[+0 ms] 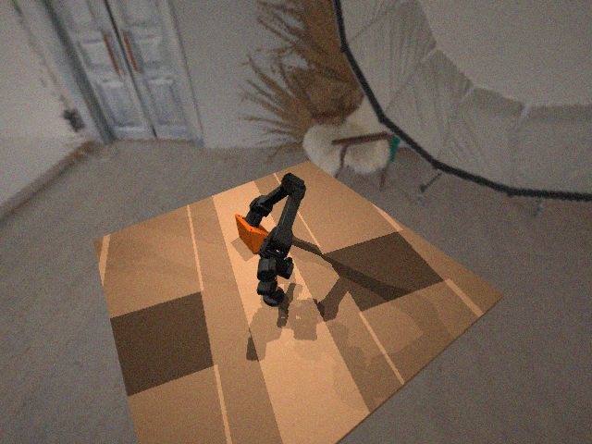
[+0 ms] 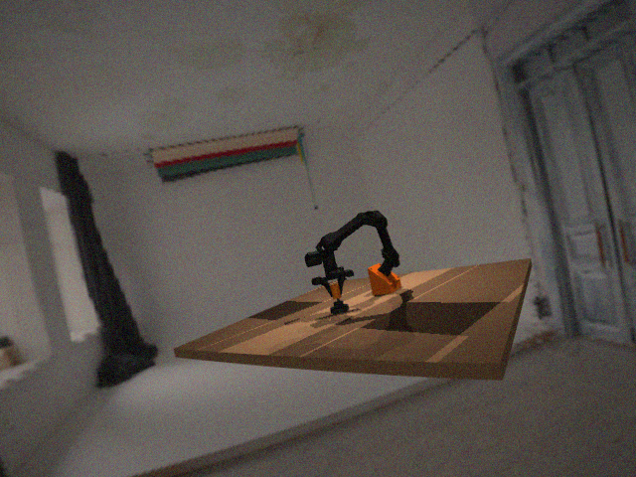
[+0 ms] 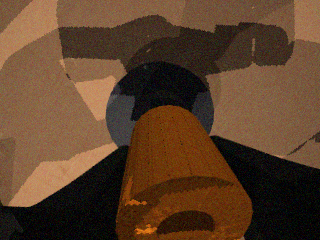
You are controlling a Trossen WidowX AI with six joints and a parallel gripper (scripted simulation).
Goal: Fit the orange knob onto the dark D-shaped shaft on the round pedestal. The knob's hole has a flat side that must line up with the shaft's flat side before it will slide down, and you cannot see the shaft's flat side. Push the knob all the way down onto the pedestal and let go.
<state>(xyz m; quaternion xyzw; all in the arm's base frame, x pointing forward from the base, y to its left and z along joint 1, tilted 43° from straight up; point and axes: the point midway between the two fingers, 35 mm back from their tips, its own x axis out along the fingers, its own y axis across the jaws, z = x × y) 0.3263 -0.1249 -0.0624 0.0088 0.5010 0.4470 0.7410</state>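
Right now my gripper tip is 20 mm below the orange knob. Round my gripper tip: pedestal (40 mm below).
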